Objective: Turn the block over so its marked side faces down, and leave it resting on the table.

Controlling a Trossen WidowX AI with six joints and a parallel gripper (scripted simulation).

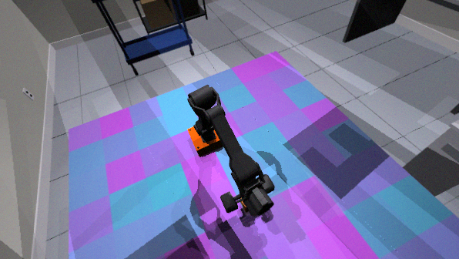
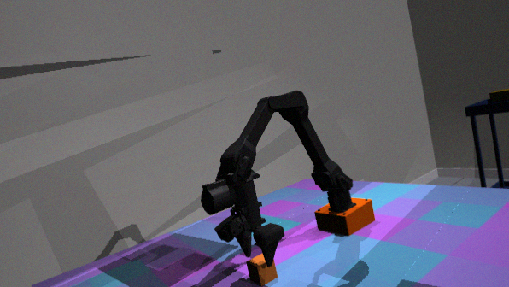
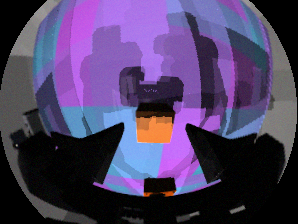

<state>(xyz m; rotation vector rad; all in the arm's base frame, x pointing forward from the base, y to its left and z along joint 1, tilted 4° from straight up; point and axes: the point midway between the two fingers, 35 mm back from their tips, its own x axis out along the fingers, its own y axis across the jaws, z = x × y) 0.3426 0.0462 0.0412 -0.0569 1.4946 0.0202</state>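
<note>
Now: gripper tip 2 cm past the orange block and 2 cm above it.
</note>
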